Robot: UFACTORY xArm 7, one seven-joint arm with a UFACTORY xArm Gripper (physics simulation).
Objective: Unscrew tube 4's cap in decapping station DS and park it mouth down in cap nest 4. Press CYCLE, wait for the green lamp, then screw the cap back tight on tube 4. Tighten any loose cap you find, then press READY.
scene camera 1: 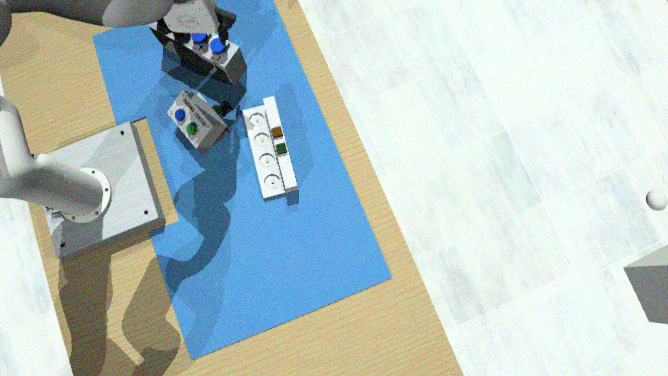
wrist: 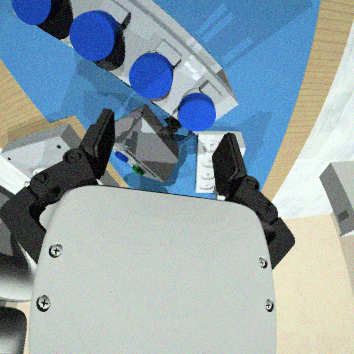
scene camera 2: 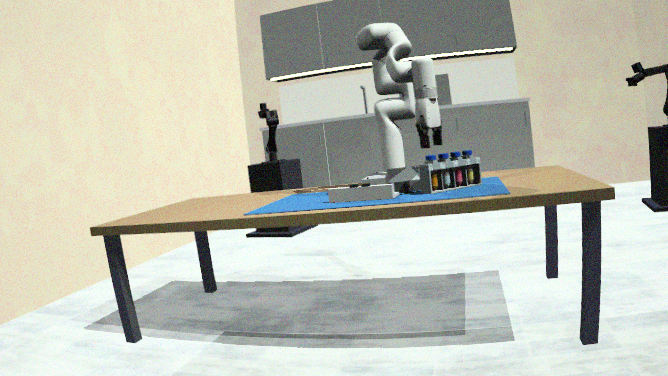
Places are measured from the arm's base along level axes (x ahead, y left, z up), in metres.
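Pixels of known places: gripper, fingertip midpoint: [scene camera 1: 203, 39] [wrist: 168, 133] [scene camera 2: 431, 146]; arm's base at its link origin: [scene camera 1: 85, 195].
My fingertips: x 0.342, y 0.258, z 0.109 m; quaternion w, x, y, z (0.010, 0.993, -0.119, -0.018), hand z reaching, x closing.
Note:
For each thing: its top centre in the pictures, then the offset to it from my fingertips. "pt": a spot on its surface instead.
- grey rack at a spot on its surface: [wrist: 225, 99] pt 0.053 m ahead, 0.002 m left, 0.054 m down
- magenta at a spot on its surface: [scene camera 2: 459, 176] pt 0.042 m back, 0.076 m left, 0.110 m down
- grey box at its top centre: [wrist: 137, 168] [scene camera 1: 191, 112] [scene camera 2: 401, 167] 0.063 m back, 0.133 m right, 0.065 m down
- blue button at its top centre: [wrist: 120, 160] [scene camera 1: 179, 113] 0.093 m back, 0.124 m right, 0.074 m down
- green button at its top centre: [wrist: 137, 173] [scene camera 1: 190, 127] 0.071 m back, 0.163 m right, 0.074 m down
- small black part at a spot on its surface: [wrist: 172, 123] [scene camera 1: 222, 110] pt 0.008 m back, 0.104 m right, 0.148 m down
Blue-capped tubes stand upright in a grey rack [scene camera 1: 239, 67] [scene camera 2: 425, 179] [wrist: 225, 99]. Scene camera 2 shows orange [scene camera 2: 434, 180], pale [scene camera 2: 447, 178], magenta [scene camera 2: 459, 176] and yellow [scene camera 2: 470, 175] contents. The cap nearest the white block [wrist: 197, 111] [scene camera 1: 218, 46] sits on its tube. I cannot tell which tube is number 4. My gripper [scene camera 2: 431, 144] [wrist: 168, 133] is open and empty above the rack, hiding part of it in scene camera 1. The white block [scene camera 1: 277, 189] [scene camera 2: 362, 193] [wrist: 220, 136] has empty round nests. Its amber [scene camera 1: 277, 132] and green [scene camera 1: 281, 148] squares look dark.
A grey box [scene camera 1: 214, 131] [wrist: 156, 147] with a blue button [scene camera 1: 179, 115] [wrist: 121, 156] and a green button [scene camera 1: 191, 128] [wrist: 138, 170] stands between the rack and the arm's base plate [scene camera 1: 122, 150]. A small black part [scene camera 1: 222, 107] [wrist: 172, 123] is beside the box. Button labels are unreadable.

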